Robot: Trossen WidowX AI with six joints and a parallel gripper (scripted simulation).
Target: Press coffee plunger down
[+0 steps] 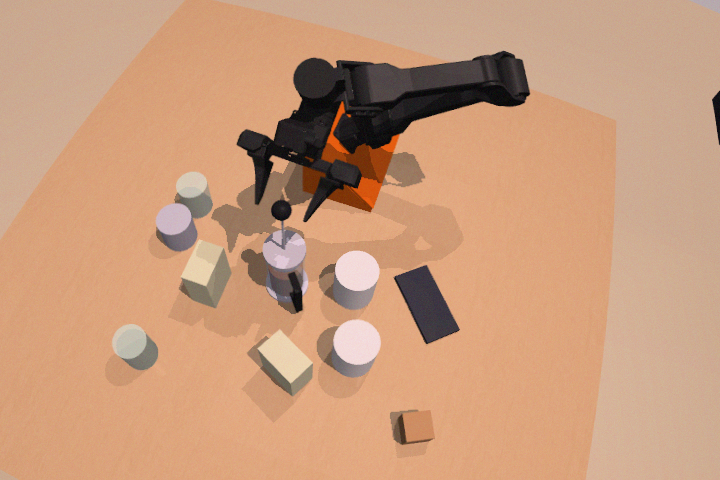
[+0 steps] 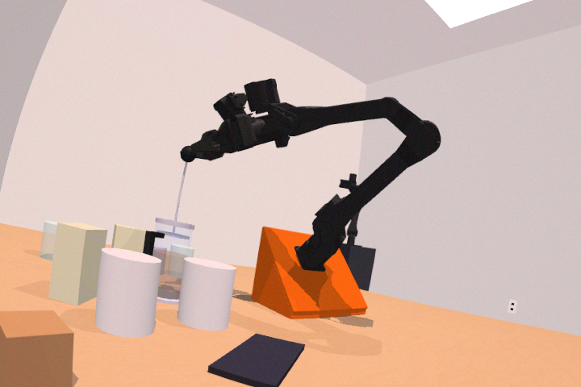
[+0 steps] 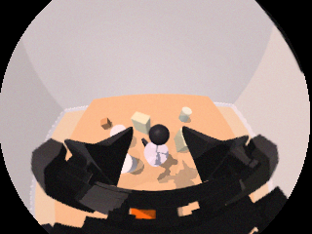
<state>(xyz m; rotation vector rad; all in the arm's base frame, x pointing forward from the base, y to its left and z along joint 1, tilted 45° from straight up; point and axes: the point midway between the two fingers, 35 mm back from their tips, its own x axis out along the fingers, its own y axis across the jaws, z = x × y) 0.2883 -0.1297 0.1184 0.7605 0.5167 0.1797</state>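
Right now the coffee press is 10 mm ahead of my gripper tip, 10 mm to the left of it and 140 mm below it. Also, from my gripper tip: brown cube 190 mm ahead, 310 mm to the left, 250 mm below; dark slab 60 mm behind, 270 mm to the left, 270 mm below.
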